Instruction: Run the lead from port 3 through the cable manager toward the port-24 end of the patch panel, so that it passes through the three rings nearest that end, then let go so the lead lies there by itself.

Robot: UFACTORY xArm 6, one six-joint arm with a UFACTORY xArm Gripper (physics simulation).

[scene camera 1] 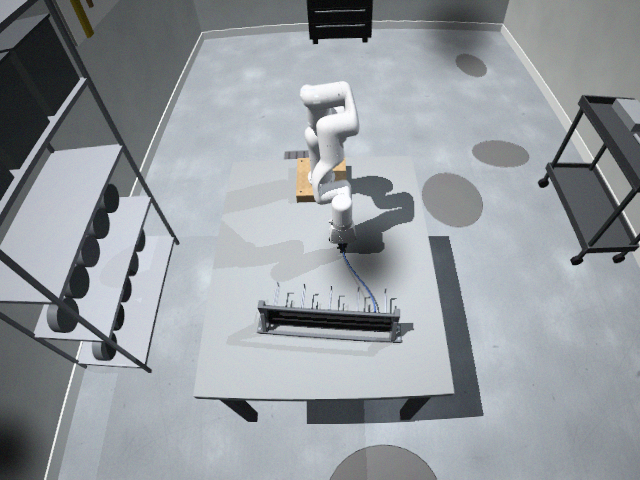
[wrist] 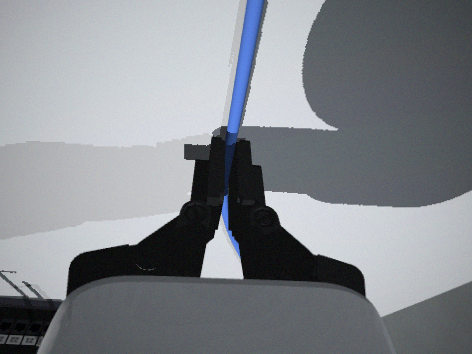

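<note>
The blue lead (scene camera 1: pixel 362 280) (wrist: pixel 245 60) curves from the right part of the patch panel (scene camera 1: pixel 330 312) (wrist: pixel 21 327) across to my gripper (scene camera 1: pixel 342 249) (wrist: pixel 227 157). The gripper is shut on the lead, which runs between both black fingertips and on past them out of the top of the wrist view. The cable manager's rings (scene camera 1: pixel 330 298) stand in a row along the panel's robot side. The lead leaves the panel between the two rightmost tall uprights. The rings toward the left end have no lead in them. The lead's free end is hidden in the scene view.
The grey table (scene camera 1: pixel 242 372) bears the panel in its frame and the arm on a wooden base (scene camera 1: pixel 305 197). Shadows of the arm fall beside the gripper. A shelf rack (scene camera 1: pixel 105 116) stands at the left, a dark cart (scene camera 1: pixel 602 139) at the right, and a black cabinet (scene camera 1: pixel 339 19) at the back.
</note>
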